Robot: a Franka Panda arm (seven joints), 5 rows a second.
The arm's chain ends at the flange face. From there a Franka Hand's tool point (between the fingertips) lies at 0.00 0.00 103.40 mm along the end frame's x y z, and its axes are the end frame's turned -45 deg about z.
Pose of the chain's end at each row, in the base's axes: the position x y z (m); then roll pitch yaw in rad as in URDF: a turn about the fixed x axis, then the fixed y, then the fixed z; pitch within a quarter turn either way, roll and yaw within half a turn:
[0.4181 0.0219 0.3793 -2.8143 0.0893 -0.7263]
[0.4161 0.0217 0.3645 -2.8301 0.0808 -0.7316]
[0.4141 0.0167 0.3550 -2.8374 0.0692 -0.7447]
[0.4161 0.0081 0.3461 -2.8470 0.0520 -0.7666]
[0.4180 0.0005 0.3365 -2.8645 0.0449 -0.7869]
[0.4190 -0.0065 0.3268 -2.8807 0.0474 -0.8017]
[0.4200 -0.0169 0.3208 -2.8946 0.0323 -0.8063]
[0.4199 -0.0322 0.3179 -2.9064 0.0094 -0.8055]
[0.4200 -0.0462 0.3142 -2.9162 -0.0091 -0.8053]
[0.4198 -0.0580 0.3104 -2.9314 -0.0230 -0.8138]
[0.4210 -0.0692 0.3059 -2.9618 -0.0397 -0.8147]
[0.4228 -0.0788 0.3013 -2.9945 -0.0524 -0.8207]
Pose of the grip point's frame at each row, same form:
[0.4336 0.0526 0.2818 -2.8438 -0.1641 0.0197]
[0.4314 0.0506 0.2664 -2.8613 -0.1596 0.0185]
[0.4301 0.0441 0.2566 -2.8748 -0.1631 0.0081]
[0.4332 0.0333 0.2473 -2.8938 -0.1691 -0.0100]
[0.4349 0.0236 0.2371 -2.9116 -0.1622 -0.0265]
[0.4349 0.0155 0.2270 -2.9217 -0.1492 -0.0390]
[0.4360 0.0029 0.2206 -2.9424 -0.1505 -0.0400]
[0.4366 -0.0148 0.2174 -2.9671 -0.1588 -0.0351]
[0.4373 -0.0308 0.2134 -2.9873 -0.1652 -0.0317]
[0.4371 -0.0449 0.2093 -3.0082 -0.1645 -0.0370]
[0.4372 -0.0595 0.2042 -3.0420 -0.1550 -0.0335]
[0.4375 -0.0724 0.1992 -3.0744 -0.1410 -0.0362]

